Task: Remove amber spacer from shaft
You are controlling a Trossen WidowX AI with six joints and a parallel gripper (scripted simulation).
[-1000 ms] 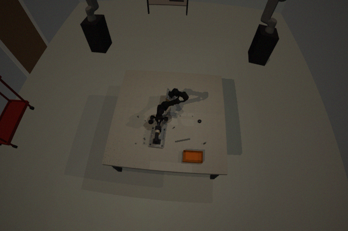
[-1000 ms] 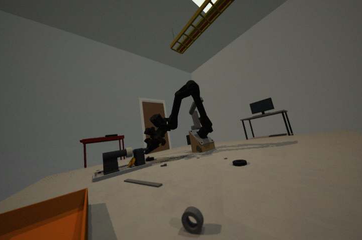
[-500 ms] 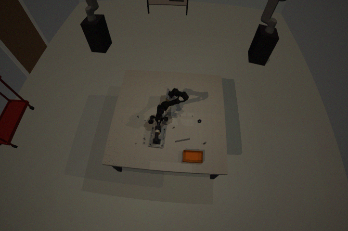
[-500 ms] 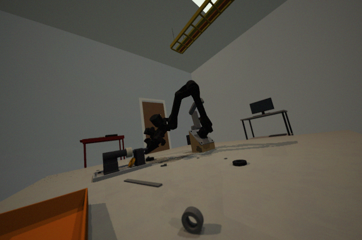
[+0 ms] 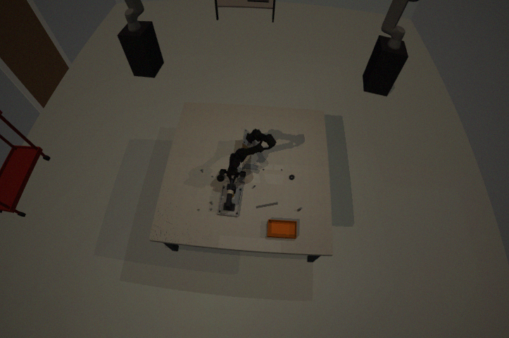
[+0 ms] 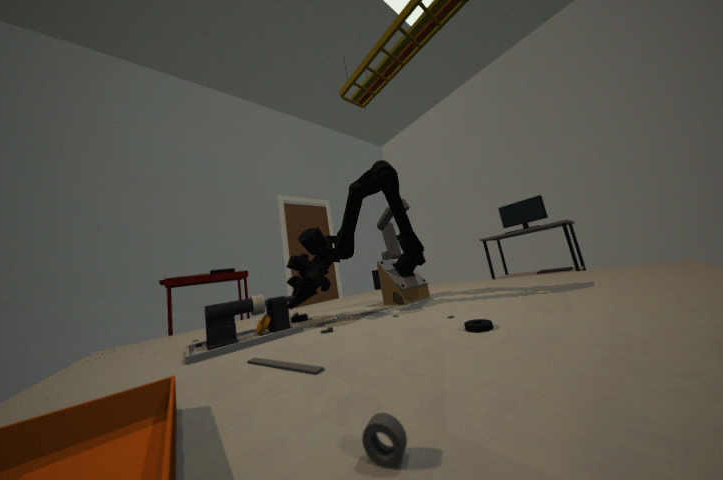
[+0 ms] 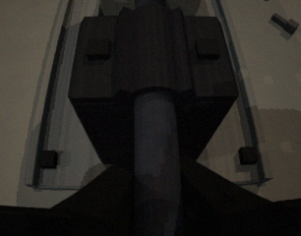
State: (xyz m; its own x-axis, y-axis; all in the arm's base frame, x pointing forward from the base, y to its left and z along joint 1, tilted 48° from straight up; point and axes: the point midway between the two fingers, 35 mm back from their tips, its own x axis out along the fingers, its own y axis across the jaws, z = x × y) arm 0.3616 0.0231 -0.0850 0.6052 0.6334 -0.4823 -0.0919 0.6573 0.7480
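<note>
My gripper tip is 40 mm short of the shaft and 30 mm below it. From my gripper tip the other things lie so: amber spacer: 70 mm ahead, 10 mm to the left, 30 mm below; then pale spacer: 80 mm ahead, 10 mm to the left, 30 mm above; then white spacer: 90 mm ahead, 10 mm to the left, 30 mm above.
</note>
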